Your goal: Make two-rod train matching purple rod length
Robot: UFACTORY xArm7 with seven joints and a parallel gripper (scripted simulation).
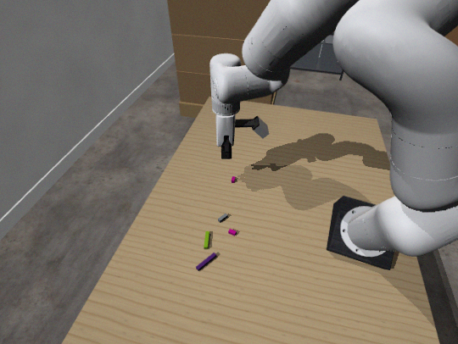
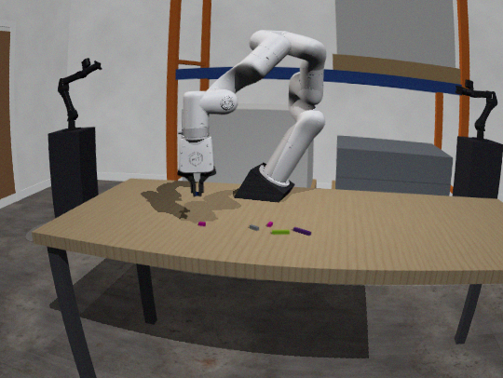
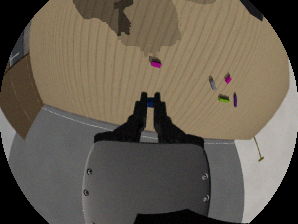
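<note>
Right now my hand is 1 cm past the grey rod, 17 cm to the right of it and 12 cm above it. From my hand the other things lie so: blue rod: 2 cm below; lime rod: 2 cm ahead, 24 cm to the left, 12 cm below; purple rod: 1 cm ahead, 31 cm to the left, 12 cm below.
</note>
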